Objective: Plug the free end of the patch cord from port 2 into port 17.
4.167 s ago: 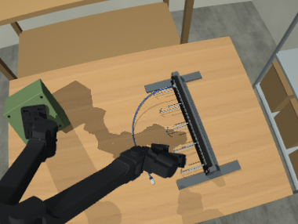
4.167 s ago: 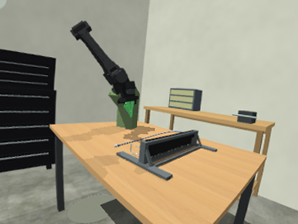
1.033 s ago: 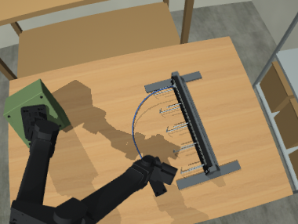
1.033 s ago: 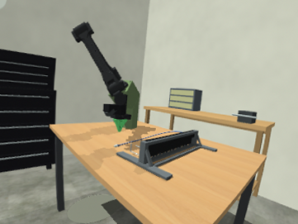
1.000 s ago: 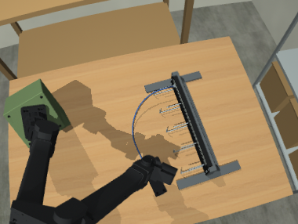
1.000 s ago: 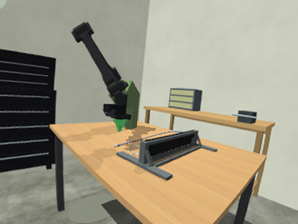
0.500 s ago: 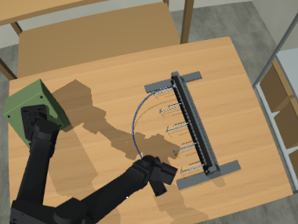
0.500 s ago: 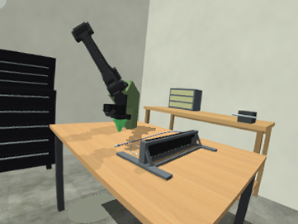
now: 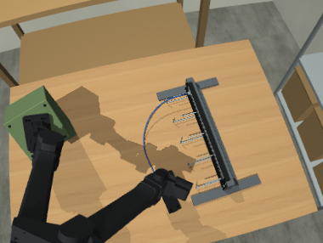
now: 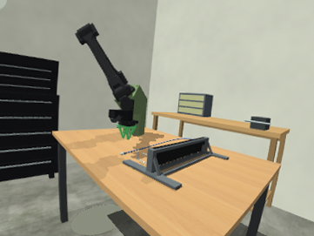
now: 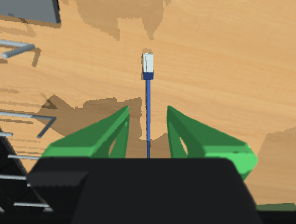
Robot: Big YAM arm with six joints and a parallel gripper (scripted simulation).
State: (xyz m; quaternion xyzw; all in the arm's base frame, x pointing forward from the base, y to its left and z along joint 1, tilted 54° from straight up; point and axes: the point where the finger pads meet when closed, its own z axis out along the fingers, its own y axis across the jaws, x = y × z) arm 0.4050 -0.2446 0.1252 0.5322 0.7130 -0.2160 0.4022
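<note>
Now: the plug 8 cm below my hand and 2 cm to the right of it.
</note>
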